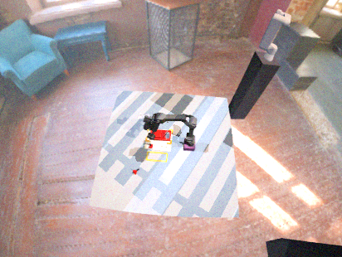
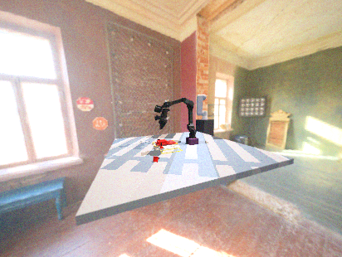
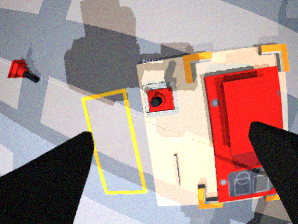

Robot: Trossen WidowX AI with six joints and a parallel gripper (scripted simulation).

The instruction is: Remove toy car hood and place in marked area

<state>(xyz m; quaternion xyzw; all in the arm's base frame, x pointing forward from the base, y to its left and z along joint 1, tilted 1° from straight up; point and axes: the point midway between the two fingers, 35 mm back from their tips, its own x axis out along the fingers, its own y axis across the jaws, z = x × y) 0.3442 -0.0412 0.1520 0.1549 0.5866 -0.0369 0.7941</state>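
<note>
My gripper tip is 4 cm past the red hood, 9 cm to the left of it and 14 cm above it.
</note>
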